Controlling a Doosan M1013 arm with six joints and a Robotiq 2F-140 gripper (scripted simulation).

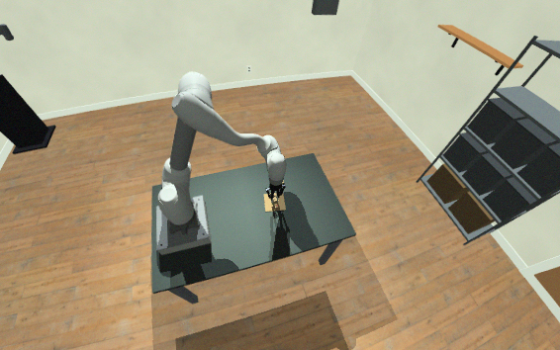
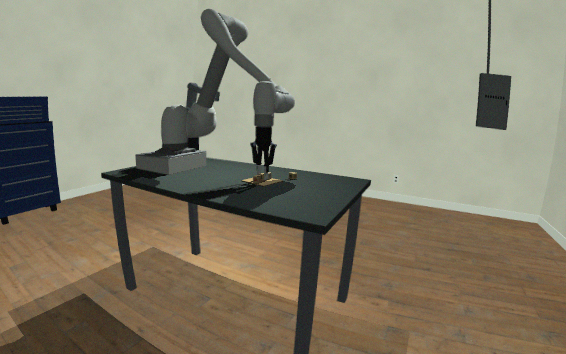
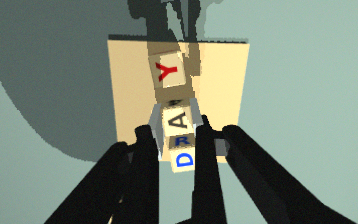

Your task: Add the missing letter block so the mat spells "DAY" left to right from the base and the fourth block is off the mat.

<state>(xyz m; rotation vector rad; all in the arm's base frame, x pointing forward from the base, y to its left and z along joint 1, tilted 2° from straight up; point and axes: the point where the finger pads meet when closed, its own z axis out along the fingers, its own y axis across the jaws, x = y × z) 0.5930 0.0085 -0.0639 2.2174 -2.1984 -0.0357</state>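
Now: the tan mat 40 mm below my hand. From my hand the other things lie so: blue D block 50 mm to the left, 20 mm below; red Y block 50 mm to the right, 20 mm below.
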